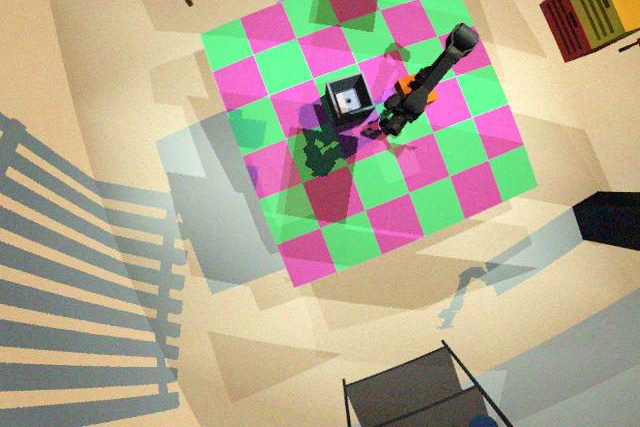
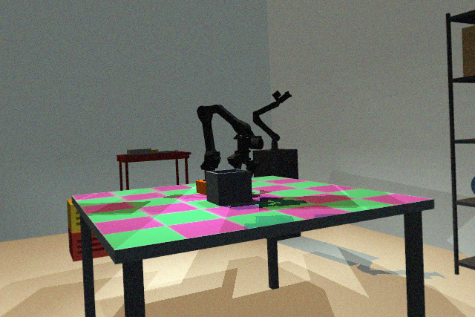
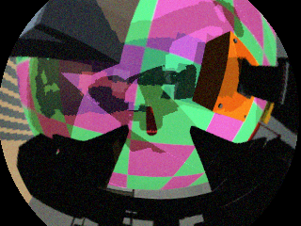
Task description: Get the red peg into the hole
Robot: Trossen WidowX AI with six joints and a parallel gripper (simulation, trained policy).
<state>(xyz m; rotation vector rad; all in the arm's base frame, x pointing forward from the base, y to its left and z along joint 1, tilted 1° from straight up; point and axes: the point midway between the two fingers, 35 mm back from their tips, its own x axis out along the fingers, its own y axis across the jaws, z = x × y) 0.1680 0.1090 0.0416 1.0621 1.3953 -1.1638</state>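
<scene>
Now: the red peg 10 mm ahead of my gripper tip and 40 mm below it. The rest, counted from my gripper tip: grey plate 150 mm ahead, 170 mm to the right, 30 mm below.
</scene>
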